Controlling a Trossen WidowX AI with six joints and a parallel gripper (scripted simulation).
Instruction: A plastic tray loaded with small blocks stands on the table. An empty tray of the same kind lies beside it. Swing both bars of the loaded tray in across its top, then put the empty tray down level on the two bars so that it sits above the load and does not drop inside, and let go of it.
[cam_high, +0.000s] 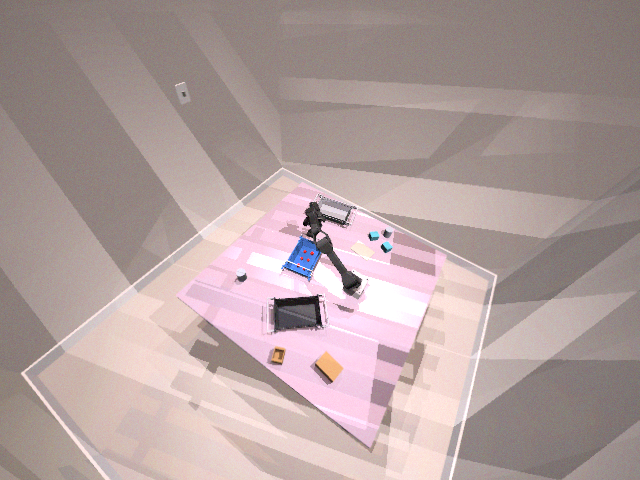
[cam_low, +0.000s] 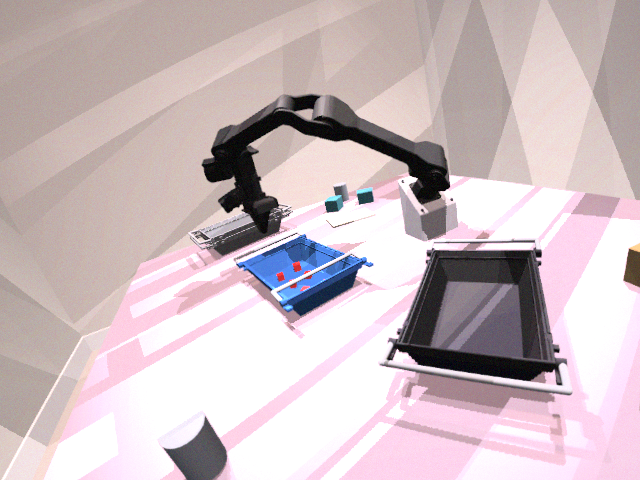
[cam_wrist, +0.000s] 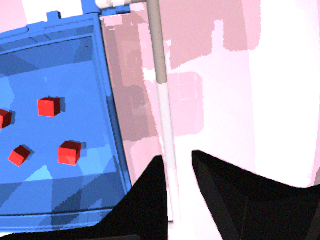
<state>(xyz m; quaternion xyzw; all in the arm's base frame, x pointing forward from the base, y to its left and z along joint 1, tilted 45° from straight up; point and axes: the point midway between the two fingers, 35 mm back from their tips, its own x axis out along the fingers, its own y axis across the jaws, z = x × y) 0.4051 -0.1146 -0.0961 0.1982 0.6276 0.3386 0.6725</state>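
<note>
Now: gripper tip 23 cm past the black tray, 49 cm to the right of it and 5 cm above it. The rest, counted from my gripper tip: flat card 31 cm behind, 16 cm to the right, 9 cm below.
</note>
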